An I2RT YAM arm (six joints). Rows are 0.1 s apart.
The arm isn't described. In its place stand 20 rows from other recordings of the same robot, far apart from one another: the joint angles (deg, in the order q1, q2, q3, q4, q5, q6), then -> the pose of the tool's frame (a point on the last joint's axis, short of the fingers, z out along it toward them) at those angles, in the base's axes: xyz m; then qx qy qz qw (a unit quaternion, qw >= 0).
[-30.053, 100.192, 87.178, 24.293, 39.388, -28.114] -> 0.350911 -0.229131 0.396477 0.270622 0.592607 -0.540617 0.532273
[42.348, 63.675, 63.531, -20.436, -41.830, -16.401] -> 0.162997 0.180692 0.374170 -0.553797 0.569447 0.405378 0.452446
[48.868, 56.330, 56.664, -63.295, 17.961, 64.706] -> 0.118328 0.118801 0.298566 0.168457 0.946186 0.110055 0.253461
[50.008, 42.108, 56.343, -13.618, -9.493, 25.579] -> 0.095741 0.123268 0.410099 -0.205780 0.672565 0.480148 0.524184
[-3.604, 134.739, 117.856, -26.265, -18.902, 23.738] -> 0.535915 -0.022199 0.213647 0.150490 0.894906 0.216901 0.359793
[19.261, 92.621, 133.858, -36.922, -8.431, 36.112] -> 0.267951 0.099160 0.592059 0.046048 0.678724 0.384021 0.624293
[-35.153, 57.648, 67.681, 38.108, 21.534, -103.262] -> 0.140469 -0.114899 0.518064 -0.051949 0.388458 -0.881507 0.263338
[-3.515, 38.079, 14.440, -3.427, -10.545, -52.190] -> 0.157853 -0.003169 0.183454 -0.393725 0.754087 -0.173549 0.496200
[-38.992, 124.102, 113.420, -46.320, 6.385, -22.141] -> 0.370162 -0.304759 0.253917 0.155918 0.944687 -0.190178 0.217000
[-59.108, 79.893, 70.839, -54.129, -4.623, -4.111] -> 0.143372 -0.234045 0.296394 0.440478 0.866460 -0.088030 0.217891
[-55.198, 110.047, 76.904, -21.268, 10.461, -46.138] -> 0.229770 -0.341896 0.189149 0.102662 0.943032 -0.290412 0.125750
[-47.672, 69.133, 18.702, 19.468, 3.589, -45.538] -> 0.147978 -0.165776 0.153195 0.031623 0.869332 -0.376562 0.318533
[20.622, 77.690, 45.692, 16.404, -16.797, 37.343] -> 0.284067 0.117891 0.263439 0.027196 0.792424 0.391598 0.466879
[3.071, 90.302, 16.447, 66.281, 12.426, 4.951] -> 0.255013 0.006010 0.144509 0.083564 0.746577 -0.035399 0.659081
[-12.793, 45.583, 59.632, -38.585, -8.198, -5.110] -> 0.154919 -0.029971 0.374385 0.017651 0.839761 -0.024521 0.542114
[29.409, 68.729, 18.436, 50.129, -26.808, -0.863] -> 0.194811 0.128242 0.209062 -0.337866 0.622193 0.328426 0.625187
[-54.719, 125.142, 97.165, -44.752, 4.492, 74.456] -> 0.257050 -0.368127 0.162883 0.894841 0.418626 -0.012459 0.154453
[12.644, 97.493, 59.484, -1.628, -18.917, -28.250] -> 0.355900 0.091669 0.202965 -0.377359 0.811993 0.090357 0.436007
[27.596, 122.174, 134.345, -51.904, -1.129, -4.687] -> 0.417713 0.219130 0.377212 -0.255696 0.868426 0.093084 0.414478
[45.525, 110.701, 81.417, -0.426, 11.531, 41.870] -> 0.320997 0.316777 0.238988 0.022985 0.861554 0.282376 0.421260
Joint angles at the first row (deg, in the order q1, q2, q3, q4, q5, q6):
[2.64, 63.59, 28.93, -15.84, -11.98, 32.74]
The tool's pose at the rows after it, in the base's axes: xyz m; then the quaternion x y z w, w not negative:
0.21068 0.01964 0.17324 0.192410 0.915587 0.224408 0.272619
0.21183 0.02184 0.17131 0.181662 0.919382 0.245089 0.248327
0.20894 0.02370 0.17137 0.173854 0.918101 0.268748 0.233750
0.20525 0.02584 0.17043 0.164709 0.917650 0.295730 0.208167
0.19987 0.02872 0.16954 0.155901 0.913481 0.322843 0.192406
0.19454 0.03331 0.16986 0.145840 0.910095 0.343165 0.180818
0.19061 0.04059 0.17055 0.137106 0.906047 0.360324 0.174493
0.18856 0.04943 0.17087 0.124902 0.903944 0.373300 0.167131
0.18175 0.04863 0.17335 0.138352 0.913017 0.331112 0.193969
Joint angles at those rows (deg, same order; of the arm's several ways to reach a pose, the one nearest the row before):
[2.64, 65.52, 29.40, -15.29, -16.19, 32.07]
[2.68, 66.88, 30.10, -16.61, -19.54, 31.56]
[2.71, 66.45, 29.91, -17.48, -22.77, 31.64]
[2.73, 66.36, 29.88, -19.34, -26.80, 31.45]
[3.07, 65.38, 29.02, -19.87, -30.32, 31.85]
[4.13, 64.11, 28.27, -20.28, -32.65, 32.53]
[6.18, 62.96, 27.47, -19.40, -33.84, 34.39]
[8.76, 62.63, 27.07, -18.23, -34.44, 36.07]
[9.92, 59.41, 26.37, -19.83, -27.77, 36.65]

